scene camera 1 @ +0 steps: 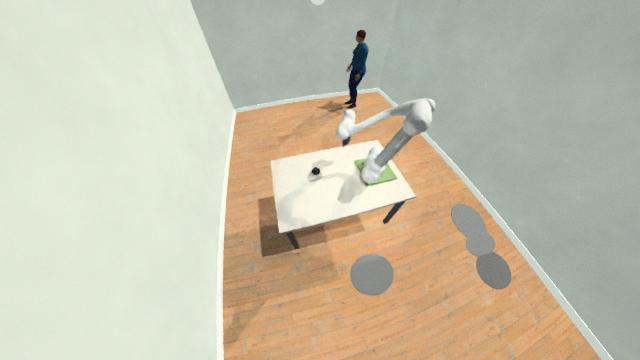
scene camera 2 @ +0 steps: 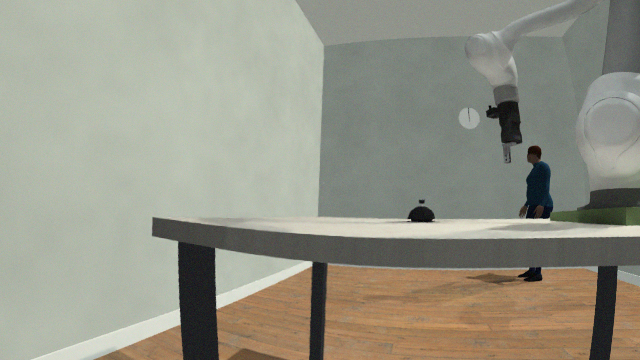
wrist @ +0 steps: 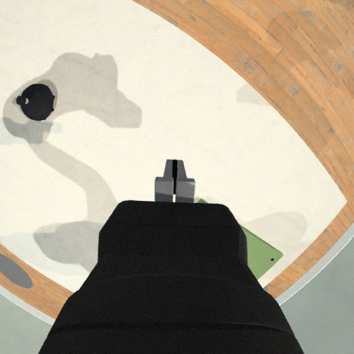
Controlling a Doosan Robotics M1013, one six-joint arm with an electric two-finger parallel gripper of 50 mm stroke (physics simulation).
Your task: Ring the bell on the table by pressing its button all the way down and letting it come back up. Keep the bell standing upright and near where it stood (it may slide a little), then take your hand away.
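Places are measured from the arm's base along level axes (x left, y up, z ahead), in centimetres.
Pixels of known places: gripper, fingertip midpoint: (scene camera 1: 343, 146) (scene camera 2: 507, 162).
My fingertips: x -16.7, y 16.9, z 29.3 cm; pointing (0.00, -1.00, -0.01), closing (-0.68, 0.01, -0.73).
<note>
Behind a point stands the place of what it marks.
The bell (scene camera 1: 315, 171) {x -0.1, y 1.2, z 59.4 cm} (scene camera 2: 421, 214) {x 1.3, y -0.4, z 58.3 cm} (wrist: 38, 102) is a black dome with a small button on top. It stands upright on the white table (scene camera 1: 320, 207) {x 38.7, y -2.7, z 57.9 cm} (scene camera 2: 300, 227) {x 44.4, y -2.7, z 72.0 cm} (wrist: 200, 115). In the wrist view it is at the upper left, well away from the fingers. My gripper (scene camera 2: 507, 162) {x -16.7, y 16.9, z 29.3 cm} (wrist: 173, 169) is shut with nothing between its fingers. It hangs high above the table, pointing down with a slight tilt, and is to the right of the bell in scene camera 2. In scene camera 1 the fingers are too small to make out.
The arm's base stands on a green plate (scene camera 1: 389, 178) {x 15.2, y 0.0, z -14.3 cm} (scene camera 2: 590, 216) {x 8.8, y -1.0, z 12.4 cm} (wrist: 260, 252) at the table's right side. A person in a blue top (scene camera 1: 359, 59) (scene camera 2: 538, 180) stands on the floor beyond the table. Shadows of the arm fall across the table and around the bell.
</note>
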